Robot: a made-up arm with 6 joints.
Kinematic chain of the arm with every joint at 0, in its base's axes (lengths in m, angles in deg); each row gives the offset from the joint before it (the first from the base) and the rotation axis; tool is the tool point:
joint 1: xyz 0 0 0.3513 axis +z
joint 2: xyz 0 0 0 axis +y
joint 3: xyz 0 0 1.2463 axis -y
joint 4: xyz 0 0 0 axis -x
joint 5: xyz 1.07 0 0 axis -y
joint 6: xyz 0 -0.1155 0 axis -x
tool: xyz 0 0 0
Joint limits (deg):
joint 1: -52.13..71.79
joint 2: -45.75..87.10
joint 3: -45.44..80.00
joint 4: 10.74..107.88
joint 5: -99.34..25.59
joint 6: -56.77..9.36
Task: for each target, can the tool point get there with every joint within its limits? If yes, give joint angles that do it. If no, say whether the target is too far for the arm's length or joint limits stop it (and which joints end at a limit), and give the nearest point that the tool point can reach.
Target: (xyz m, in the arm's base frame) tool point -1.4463 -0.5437 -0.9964
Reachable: no: joint limits stop it (at a limit: joint 1, joint 2, joint 3, joint 4) | nearest point 0.2402 -0.4937 -0.3886 | short by 1.793 m
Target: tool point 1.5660 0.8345 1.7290
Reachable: yes | joints 28.80 38.55 54.51 78.44 -67.10 -23.30
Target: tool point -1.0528 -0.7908 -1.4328
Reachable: no: joint limits stop it (at a limit: joint 1, joint 2, joint 4) | nearest point 0.3029 -0.5744 -0.4683 | short by 1.678 m
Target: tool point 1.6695 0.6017 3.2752
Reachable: no: too far | nearest point 1.1330 0.4083 2.3356 | short by 1.099 m
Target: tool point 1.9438 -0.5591 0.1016
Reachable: yes | joints -14.66 70.63 26.97 64.92 8.75 -38.99
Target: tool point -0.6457 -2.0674 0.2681
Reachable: no: joint limits stop it (at a limit: joint 1, joint 4) | nearest point 0.6689 -1.0451 0.2681 | short by 1.665 m
